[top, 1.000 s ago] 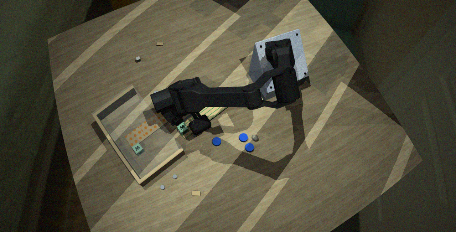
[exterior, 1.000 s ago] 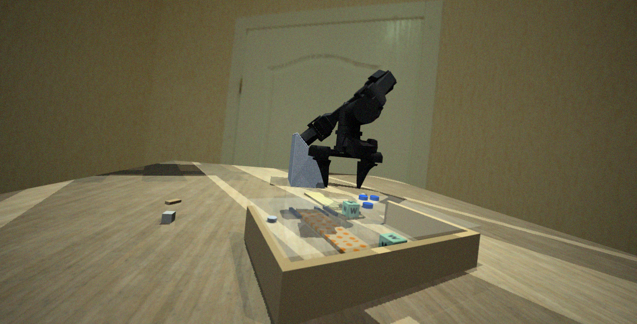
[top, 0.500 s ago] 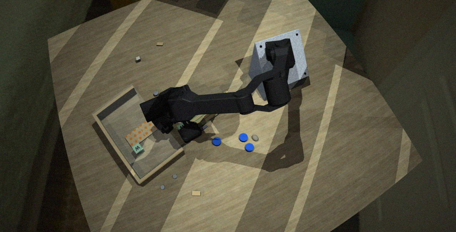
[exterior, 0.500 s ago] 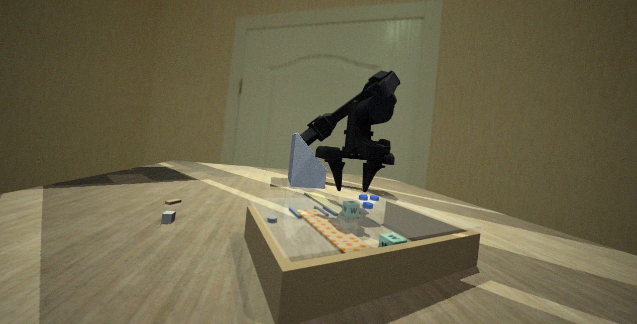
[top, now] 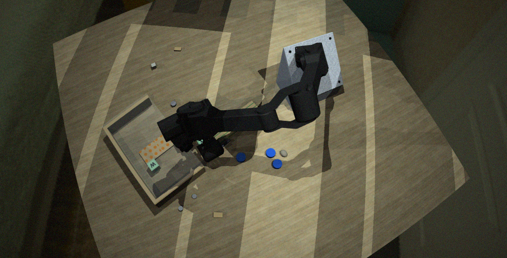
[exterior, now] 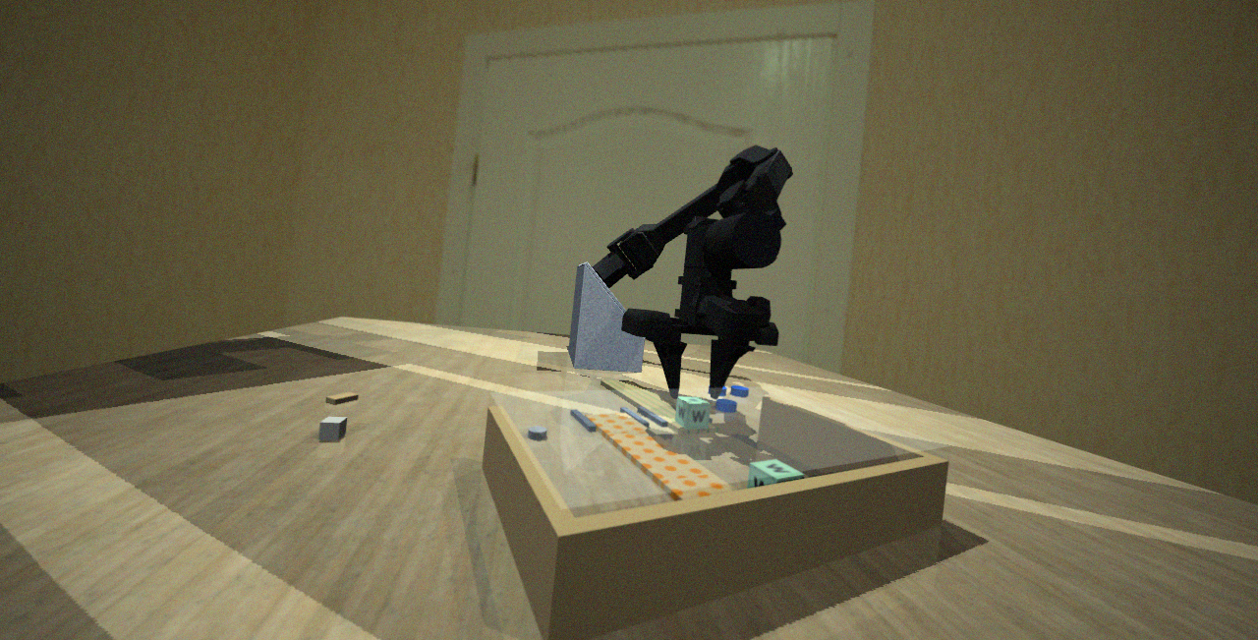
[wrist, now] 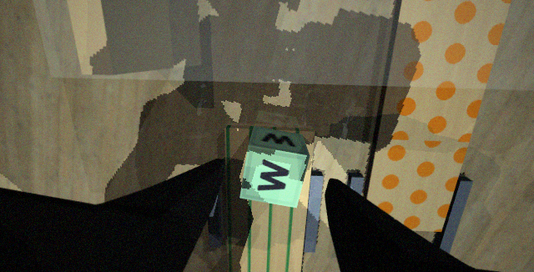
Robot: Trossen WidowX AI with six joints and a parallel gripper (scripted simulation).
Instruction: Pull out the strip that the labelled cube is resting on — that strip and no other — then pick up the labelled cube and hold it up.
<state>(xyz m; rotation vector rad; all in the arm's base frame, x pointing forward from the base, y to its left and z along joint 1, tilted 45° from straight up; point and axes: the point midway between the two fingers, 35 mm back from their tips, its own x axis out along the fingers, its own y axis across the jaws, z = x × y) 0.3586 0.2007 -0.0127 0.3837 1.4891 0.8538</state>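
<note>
Right now my gripper tip is 10 cm past the green-lined strip, 4 cm to the left of it and 4 cm above it. From my gripper tip the other things lie so: grey pebble 24 cm behind, 10 cm to the left, 3 cm below.
</note>
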